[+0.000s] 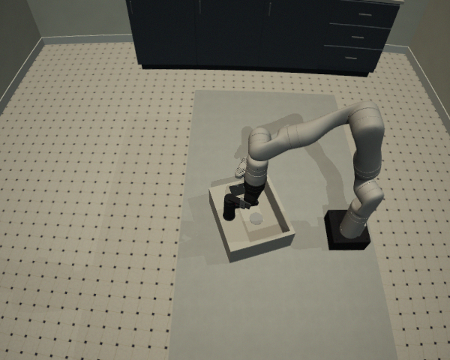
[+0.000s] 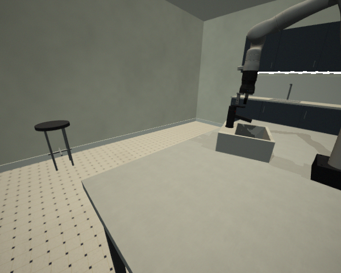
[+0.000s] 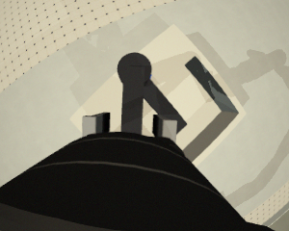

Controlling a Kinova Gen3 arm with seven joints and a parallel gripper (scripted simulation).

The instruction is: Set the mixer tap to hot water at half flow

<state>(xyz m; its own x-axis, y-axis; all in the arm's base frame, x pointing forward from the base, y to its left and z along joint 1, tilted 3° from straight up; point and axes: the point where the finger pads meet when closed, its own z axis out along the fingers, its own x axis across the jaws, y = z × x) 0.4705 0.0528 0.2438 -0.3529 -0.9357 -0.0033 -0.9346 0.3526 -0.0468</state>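
My hand is 3 cm above the lever, 2 cm short of it and 1 cm to the left of it. Round my hand: sink basin: 26 cm below, 7 cm to the right, 4 cm behind.
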